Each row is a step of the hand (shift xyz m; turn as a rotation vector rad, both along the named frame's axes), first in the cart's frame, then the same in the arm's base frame.
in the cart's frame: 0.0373 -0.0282 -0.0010 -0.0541 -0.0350 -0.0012
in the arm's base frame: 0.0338 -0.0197 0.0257 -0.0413 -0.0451 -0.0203
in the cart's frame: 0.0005 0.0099 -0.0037 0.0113 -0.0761 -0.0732
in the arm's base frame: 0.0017 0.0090 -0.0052 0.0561 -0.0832 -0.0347
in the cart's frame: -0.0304 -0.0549 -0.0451 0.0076 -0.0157 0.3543
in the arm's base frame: 0.0042 -0.0667 -0.0388 -0.1887 0.0453 0.2970
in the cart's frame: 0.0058 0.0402 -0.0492 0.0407 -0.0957 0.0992
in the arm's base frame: 0.0288 0.0318 -0.0472 -0.0135 -0.0674 0.1262
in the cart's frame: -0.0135 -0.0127 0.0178 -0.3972 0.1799 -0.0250
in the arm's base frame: -0.0200 -0.0121 0.0107 -0.3299 0.0877 -0.2725
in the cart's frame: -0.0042 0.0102 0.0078 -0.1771 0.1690 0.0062
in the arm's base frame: -0.0086 0.0103 0.0016 -0.1639 0.1276 -0.1297
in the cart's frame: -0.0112 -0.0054 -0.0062 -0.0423 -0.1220 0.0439
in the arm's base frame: -0.0054 -0.0085 -0.0095 -0.0495 -0.1191 0.0445
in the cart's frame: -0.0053 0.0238 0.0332 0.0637 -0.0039 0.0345
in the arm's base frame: -0.0247 0.0274 0.0183 0.0340 0.0151 0.0623
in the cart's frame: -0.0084 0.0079 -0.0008 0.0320 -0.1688 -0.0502
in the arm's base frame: -0.0072 0.0058 -0.0070 0.0680 -0.1646 0.0182
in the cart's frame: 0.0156 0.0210 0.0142 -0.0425 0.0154 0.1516
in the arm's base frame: 0.0034 0.0258 0.0144 -0.1204 0.0313 0.0977
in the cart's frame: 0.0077 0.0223 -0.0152 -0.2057 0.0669 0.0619
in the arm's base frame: 0.0130 0.0206 -0.0140 -0.2102 0.0325 -0.0734
